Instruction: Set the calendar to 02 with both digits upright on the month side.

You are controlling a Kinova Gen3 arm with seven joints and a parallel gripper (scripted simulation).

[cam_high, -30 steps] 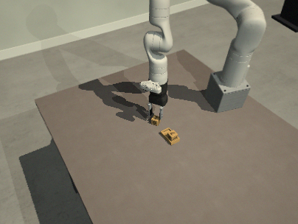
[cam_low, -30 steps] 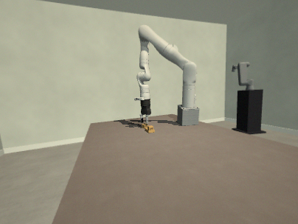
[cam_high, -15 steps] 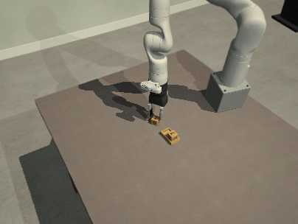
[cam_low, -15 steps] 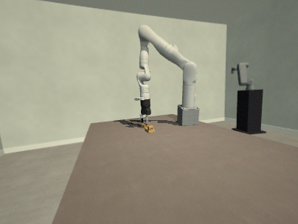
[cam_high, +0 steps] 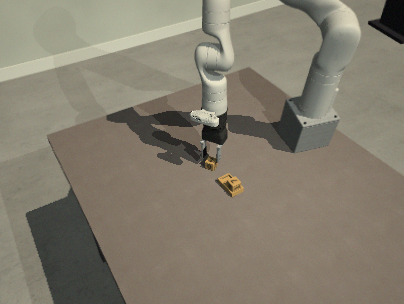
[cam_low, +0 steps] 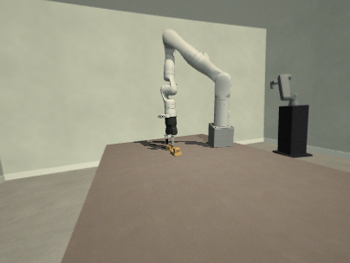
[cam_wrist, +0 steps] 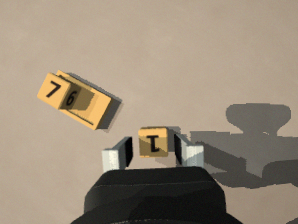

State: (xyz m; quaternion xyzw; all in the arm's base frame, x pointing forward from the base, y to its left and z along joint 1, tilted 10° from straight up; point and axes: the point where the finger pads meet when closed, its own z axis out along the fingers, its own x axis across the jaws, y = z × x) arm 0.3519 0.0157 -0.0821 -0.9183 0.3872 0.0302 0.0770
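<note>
The orange cube is 40 mm below my hand. The rest, counted from my hand: tray 100 mm to the left, 50 mm below, 30 mm behind.
</note>
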